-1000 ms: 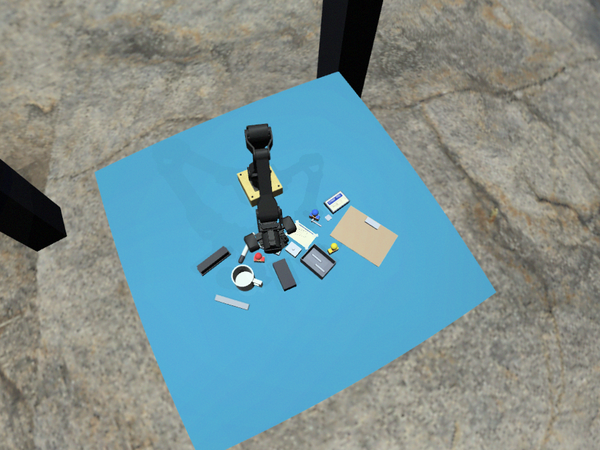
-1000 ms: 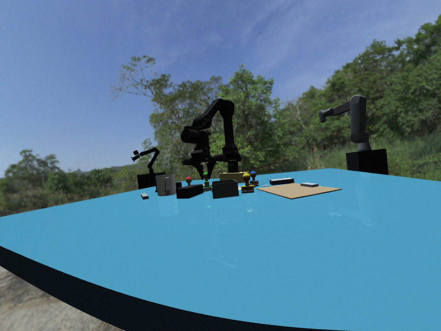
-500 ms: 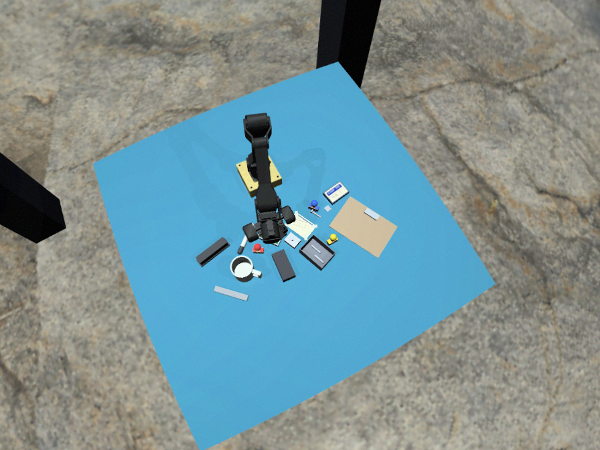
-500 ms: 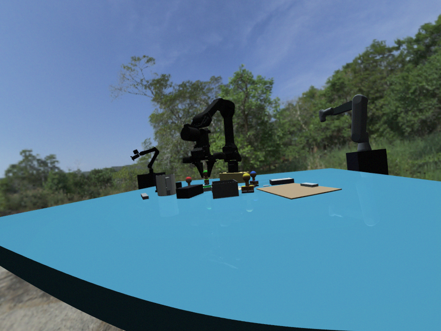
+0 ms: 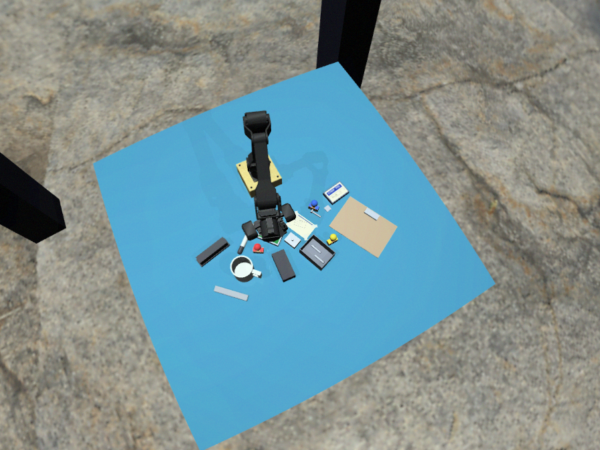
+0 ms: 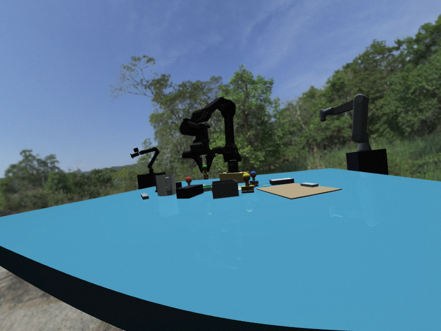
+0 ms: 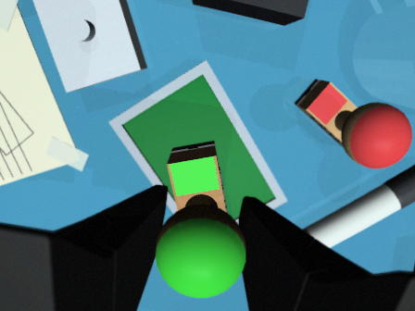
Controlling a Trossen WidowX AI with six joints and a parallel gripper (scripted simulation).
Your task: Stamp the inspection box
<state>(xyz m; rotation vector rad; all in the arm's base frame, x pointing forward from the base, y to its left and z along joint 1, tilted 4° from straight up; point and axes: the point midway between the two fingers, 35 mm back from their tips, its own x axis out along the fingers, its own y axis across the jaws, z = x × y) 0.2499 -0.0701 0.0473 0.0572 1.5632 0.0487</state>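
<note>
Right now my gripper tip is 10 mm short of the cream card, 120 mm to the right of it and 80 mm above it. Round my gripper tip: green-knobbed stamp (10 mm behind, 10 mm below); green ink pad (10 mm behind, 70 mm below); red stamp (30 mm ahead, 70 mm to the right, 60 mm below).
</note>
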